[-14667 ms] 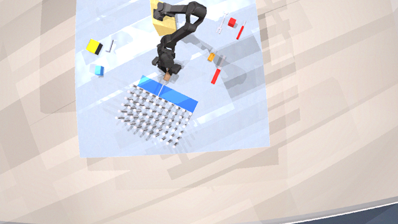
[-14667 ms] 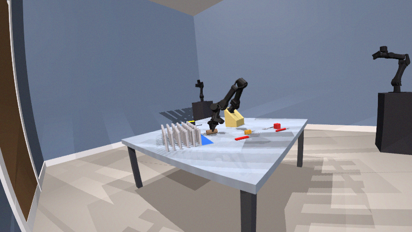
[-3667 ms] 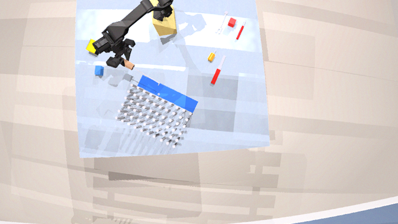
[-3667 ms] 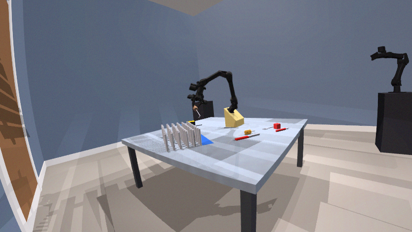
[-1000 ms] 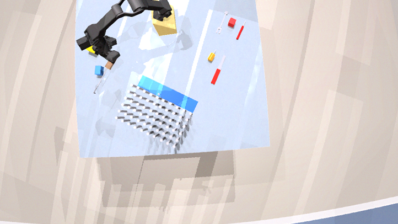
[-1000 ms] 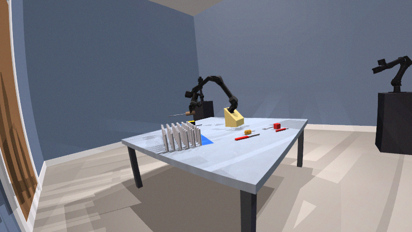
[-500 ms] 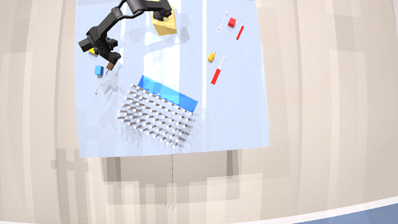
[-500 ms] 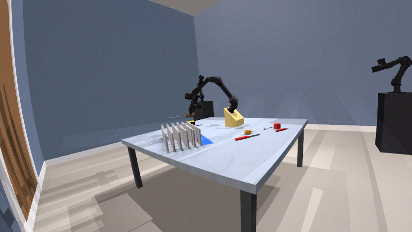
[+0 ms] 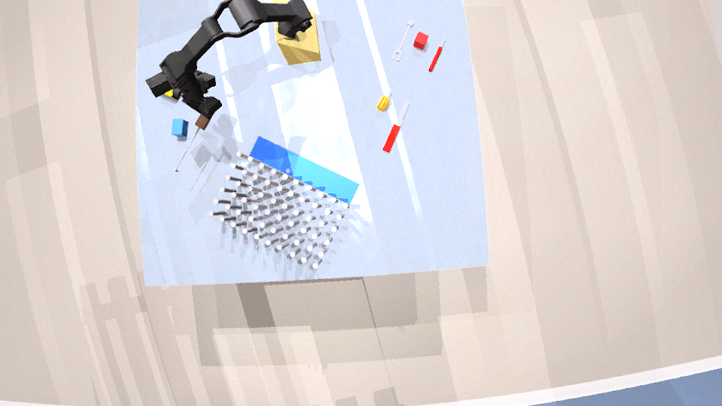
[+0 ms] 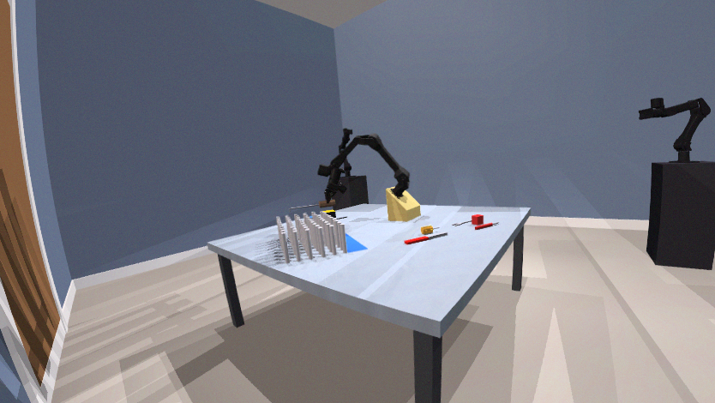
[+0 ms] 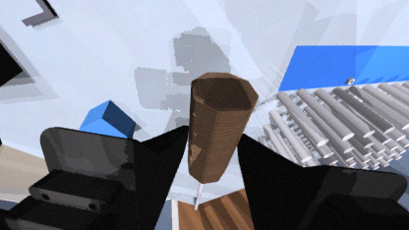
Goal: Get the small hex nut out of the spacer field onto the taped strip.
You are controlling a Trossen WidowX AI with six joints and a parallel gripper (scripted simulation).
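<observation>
Now: the wooden-handled tool 90 mm ahead of my gripper tip and 60 mm to the right of it. From my gripper tip the other things lie so: yellow-black block 190 mm to the right, 170 mm behind, 100 mm below; then blue taped strip 300 mm to the left, 190 mm ahead, 120 mm below; then blue cube 160 mm to the right, 100 mm below.
</observation>
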